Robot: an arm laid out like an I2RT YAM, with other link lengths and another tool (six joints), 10 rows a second.
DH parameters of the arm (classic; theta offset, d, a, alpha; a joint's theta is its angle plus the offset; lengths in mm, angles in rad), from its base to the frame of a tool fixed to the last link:
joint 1: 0 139.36 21.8 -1.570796
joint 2: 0 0 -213.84 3.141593
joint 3: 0.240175 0 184.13 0
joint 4: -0.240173 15 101.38 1.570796
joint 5: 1.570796 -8.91 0 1.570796
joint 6: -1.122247 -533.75 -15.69 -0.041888
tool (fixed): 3.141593 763.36 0 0
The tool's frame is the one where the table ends.
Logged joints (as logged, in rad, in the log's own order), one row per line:
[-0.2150, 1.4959, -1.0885, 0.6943, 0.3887, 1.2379]
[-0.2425, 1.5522, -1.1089, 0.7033, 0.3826, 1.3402]
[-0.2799, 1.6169, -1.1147, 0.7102, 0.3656, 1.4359]
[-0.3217, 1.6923, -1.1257, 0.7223, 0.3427, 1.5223]
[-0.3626, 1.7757, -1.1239, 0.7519, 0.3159, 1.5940]
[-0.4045, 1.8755, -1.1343, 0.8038, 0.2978, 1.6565]
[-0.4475, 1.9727, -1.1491, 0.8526, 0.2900, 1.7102]
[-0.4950, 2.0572, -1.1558, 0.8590, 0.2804, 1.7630]
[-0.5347, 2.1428, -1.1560, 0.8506, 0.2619, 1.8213]
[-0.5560, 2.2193, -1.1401, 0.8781, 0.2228, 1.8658]
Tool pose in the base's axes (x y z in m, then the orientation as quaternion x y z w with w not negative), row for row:
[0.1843, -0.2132, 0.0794, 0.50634, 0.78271, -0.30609, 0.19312]
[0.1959, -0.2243, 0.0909, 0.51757, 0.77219, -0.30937, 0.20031]
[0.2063, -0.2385, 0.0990, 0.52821, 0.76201, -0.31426, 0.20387]
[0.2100, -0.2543, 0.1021, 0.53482, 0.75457, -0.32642, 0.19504]
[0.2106, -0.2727, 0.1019, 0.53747, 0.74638, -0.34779, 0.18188]
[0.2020, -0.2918, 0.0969, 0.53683, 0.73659, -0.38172, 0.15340]
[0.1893, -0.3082, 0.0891, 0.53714, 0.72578, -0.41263, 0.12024]
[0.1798, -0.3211, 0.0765, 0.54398, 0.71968, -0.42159, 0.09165]
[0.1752, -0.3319, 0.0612, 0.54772, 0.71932, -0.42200, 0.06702]
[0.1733, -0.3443, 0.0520, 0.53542, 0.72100, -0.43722, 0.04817]
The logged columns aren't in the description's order. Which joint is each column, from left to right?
Columns, left to right: joint 1, joint 2, joint 4, joint 5, joint 6, joint 3.
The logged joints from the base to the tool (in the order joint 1, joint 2, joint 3, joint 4, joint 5, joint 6), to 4 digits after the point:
[-0.2150, 1.4959, 1.2379, -1.0885, 0.6943, 0.3887]
[-0.2425, 1.5522, 1.3402, -1.1089, 0.7033, 0.3826]
[-0.2799, 1.6169, 1.4359, -1.1147, 0.7102, 0.3656]
[-0.3217, 1.6923, 1.5223, -1.1257, 0.7223, 0.3427]
[-0.3626, 1.7757, 1.5940, -1.1239, 0.7519, 0.3159]
[-0.4045, 1.8755, 1.6565, -1.1343, 0.8038, 0.2978]
[-0.4475, 1.9727, 1.7102, -1.1491, 0.8526, 0.2900]
[-0.4950, 2.0572, 1.7630, -1.1558, 0.8590, 0.2804]
[-0.5347, 2.1428, 1.8213, -1.1560, 0.8506, 0.2619]
[-0.5560, 2.2193, 1.8658, -1.1401, 0.8781, 0.2228]

